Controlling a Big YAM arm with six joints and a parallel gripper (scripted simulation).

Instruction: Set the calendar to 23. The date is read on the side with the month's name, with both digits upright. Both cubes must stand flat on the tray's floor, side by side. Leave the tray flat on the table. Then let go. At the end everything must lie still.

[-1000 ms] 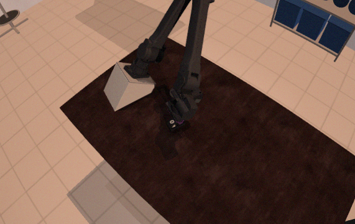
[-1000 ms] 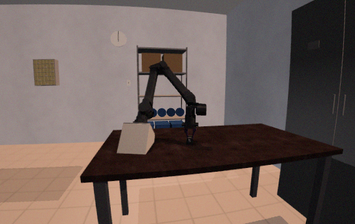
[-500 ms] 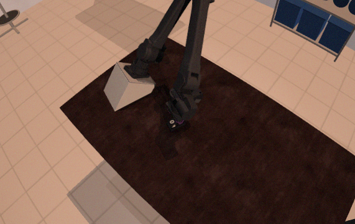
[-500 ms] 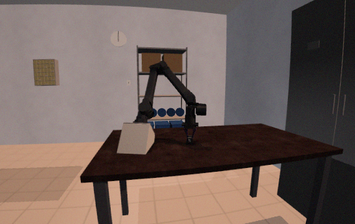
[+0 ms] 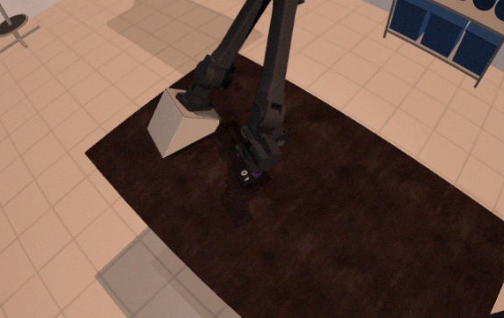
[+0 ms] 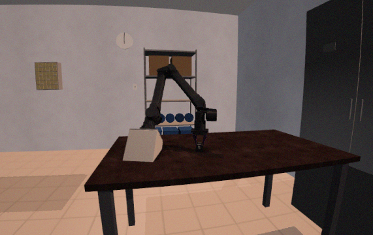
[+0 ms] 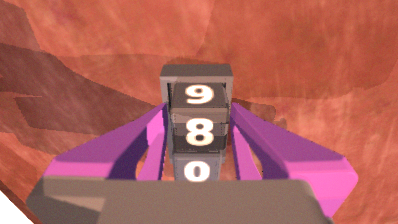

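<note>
My gripper is now 1 cm past the dark tray, 2 cm to the left of it and 2 cm above it.
</note>
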